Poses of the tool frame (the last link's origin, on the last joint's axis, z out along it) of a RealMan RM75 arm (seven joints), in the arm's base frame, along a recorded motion.
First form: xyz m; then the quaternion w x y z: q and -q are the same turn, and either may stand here.
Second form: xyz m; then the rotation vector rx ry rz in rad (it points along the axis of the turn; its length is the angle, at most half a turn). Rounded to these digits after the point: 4 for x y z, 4 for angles.
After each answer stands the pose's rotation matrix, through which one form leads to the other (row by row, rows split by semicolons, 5 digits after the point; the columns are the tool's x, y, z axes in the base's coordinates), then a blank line. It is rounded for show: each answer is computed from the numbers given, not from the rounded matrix.
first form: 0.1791, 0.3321, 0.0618, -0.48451, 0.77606, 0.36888, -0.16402
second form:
0.1791, 0.3321, 0.0618, -1.8896, -0.8982, 0.3994
0.67405 0.41361 -0.61203; 0.73149 -0.25835 0.63101; 0.10287 -0.87303 -0.47669

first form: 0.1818, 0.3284, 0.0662, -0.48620, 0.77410, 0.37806, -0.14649
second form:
0.1818, 0.3284, 0.0662, -1.8834, -0.9198, 0.3564
0.67123 0.44286 -0.59442; 0.72775 -0.24137 0.64196; 0.14083 -0.86349 -0.48431

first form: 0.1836, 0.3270, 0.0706, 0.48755, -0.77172, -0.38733, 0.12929
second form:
0.1836, 0.3270, 0.0706, -1.8765, -0.9418, 0.3144
0.66652 0.47175 -0.57724; 0.72389 -0.22454 0.65235; 0.17813 -0.85266 -0.49116

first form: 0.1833, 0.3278, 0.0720, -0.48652, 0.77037, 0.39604, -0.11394
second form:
0.1833, 0.3278, 0.0720, -1.8741, -0.9635, 0.2772
0.66034 0.49933 -0.56091; 0.72106 -0.21290 0.65935; 0.20981 -0.83985 -0.50063

